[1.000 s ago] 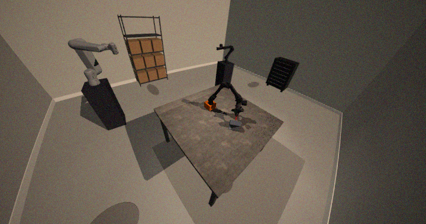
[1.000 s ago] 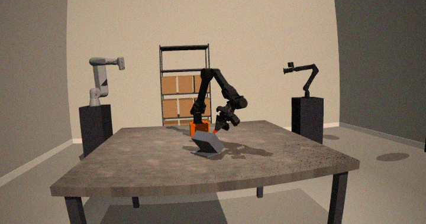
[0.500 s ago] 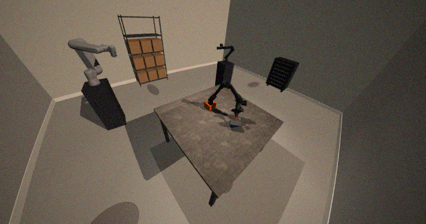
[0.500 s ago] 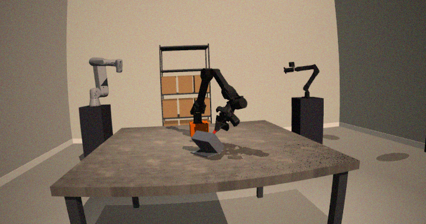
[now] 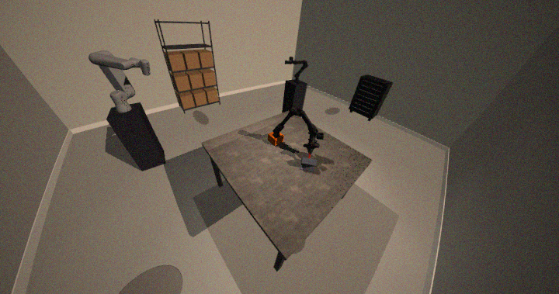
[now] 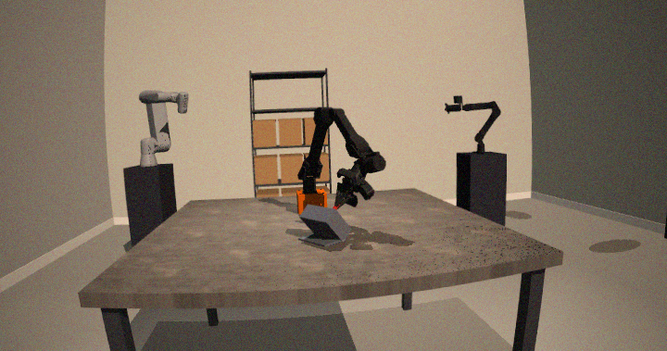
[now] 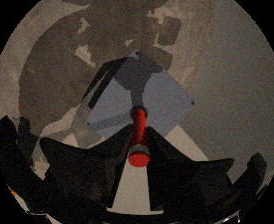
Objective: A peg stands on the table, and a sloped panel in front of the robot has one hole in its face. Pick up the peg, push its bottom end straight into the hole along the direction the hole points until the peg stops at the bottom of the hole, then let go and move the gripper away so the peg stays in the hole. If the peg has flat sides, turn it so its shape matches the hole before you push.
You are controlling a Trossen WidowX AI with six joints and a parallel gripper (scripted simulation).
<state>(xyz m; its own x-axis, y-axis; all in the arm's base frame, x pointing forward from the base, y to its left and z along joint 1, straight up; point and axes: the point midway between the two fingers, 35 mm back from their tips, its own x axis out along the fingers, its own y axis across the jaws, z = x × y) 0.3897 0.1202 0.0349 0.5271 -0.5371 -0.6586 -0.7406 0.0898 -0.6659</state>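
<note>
The grey sloped panel is 50 mm below my gripper tip, 40 mm to the right of it and 40 mm ahead of it. From my gripper tip the other things lie so: red round peg (10 mm to the left, 10 mm behind, 10 mm above).
</note>
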